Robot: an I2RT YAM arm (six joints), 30 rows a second.
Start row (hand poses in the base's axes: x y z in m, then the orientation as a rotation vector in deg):
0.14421 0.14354 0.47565 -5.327 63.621 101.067
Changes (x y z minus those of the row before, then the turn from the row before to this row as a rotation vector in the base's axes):
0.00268 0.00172 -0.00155 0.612 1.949 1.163
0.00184 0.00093 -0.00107 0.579 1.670 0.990
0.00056 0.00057 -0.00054 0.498 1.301 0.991
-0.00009 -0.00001 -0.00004 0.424 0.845 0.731
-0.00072 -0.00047 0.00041 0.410 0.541 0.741
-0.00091 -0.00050 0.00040 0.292 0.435 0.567
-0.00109 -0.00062 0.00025 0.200 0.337 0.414
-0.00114 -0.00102 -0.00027 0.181 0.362 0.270
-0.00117 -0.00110 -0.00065 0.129 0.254 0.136
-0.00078 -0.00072 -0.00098 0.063 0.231 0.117
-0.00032 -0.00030 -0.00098 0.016 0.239 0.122
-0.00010 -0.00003 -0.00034 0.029 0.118 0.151
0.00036 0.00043 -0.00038 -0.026 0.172 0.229
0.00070 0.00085 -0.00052 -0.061 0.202 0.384
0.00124 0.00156 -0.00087 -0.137 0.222 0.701
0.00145 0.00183 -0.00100 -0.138 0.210 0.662
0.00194 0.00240 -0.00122 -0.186 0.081 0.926
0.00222 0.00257 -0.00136 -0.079 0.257 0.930
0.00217 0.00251 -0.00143 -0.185 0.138 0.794
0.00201 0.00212 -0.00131 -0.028 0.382 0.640
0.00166 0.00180 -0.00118 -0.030 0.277 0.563
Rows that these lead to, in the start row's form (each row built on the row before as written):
0.14689 0.14526 0.47410 -3.906 64.625 102.861
0.14873 0.14619 0.47303 -2.636 65.429 104.416
0.14929 0.14676 0.47249 -1.736 66.044 105.844
0.14920 0.14675 0.47245 -1.139 66.363 106.905
0.14848 0.14628 0.47286 -0.836 66.486 107.903
0.14757 0.14578 0.47326 -0.595 66.613 108.659
0.14648 0.14516 0.47351 -0.407 66.730 109.207
0.14534 0.14414 0.47324 -0.121 66.853 109.623
0.14417 0.14304 0.47259 0.113 66.926 109.869
0.14339 0.14232 0.47161 0.300 67.043 110.055
0.14307 0.14202 0.47063 0.467 67.211 110.219
0.14297 0.14199 0.47029 0.508 67.293 110.392
0.14333 0.14242 0.46991 0.526 67.480 110.612
0.14403 0.14327 0.46939 0.463 67.754 110.952
0.14527 0.14483 0.46852 0.191 68.182 111.527
0.14672 0.14666 0.46752 -0.071 68.595 112.065
0.14866 0.14906 0.46630 -0.644 69.027 112.775
0.15088 0.15163 0.46494 -0.995 69.467 113.591
0.15305 0.15414 0.46351 -1.437 69.907 114.197
0.15506 0.15626 0.46220 -1.465 70.313 114.823
0.15672 0.15806 0.46102 -1.551 70.638 115.356

